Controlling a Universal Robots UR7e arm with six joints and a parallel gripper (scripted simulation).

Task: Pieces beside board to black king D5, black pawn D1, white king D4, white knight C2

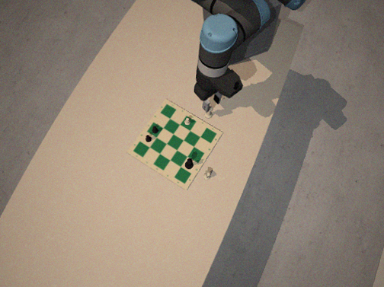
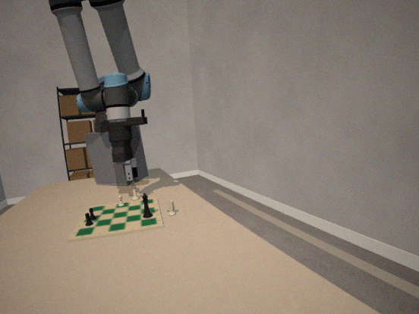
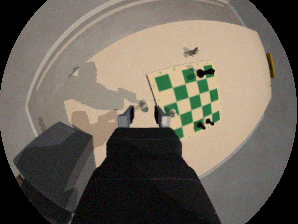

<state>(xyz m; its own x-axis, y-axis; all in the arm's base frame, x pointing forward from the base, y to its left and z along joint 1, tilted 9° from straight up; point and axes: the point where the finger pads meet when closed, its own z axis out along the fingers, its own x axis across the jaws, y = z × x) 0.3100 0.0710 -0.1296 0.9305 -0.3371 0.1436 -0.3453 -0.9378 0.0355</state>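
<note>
Now: the white king 6 cm below my hand. From my hand the other things lie so: board: 14 cm ahead, 9 cm below, 4 cm to the right; then small white piece: 7 cm below, 6 cm ahead, 4 cm to the right; then black king: 18 cm ahead, 5 cm below, 3 cm to the left.
</note>
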